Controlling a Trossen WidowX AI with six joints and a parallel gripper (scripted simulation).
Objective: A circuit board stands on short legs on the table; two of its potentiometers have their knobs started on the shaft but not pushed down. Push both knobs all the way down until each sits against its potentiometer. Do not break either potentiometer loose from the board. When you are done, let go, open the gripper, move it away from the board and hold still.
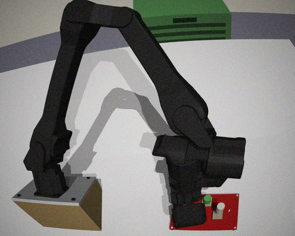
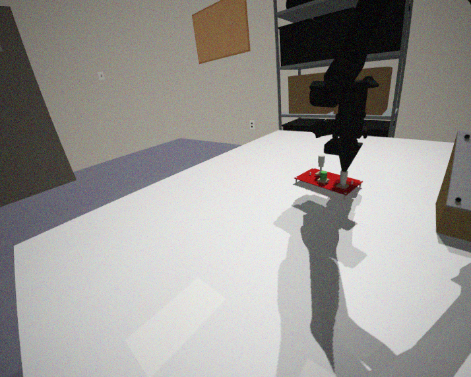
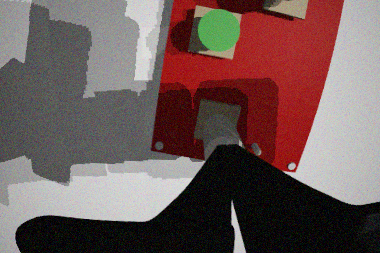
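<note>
Now: the white knob 8 cm ahead of my gripper tip and 3 cm to the right of it.
</note>
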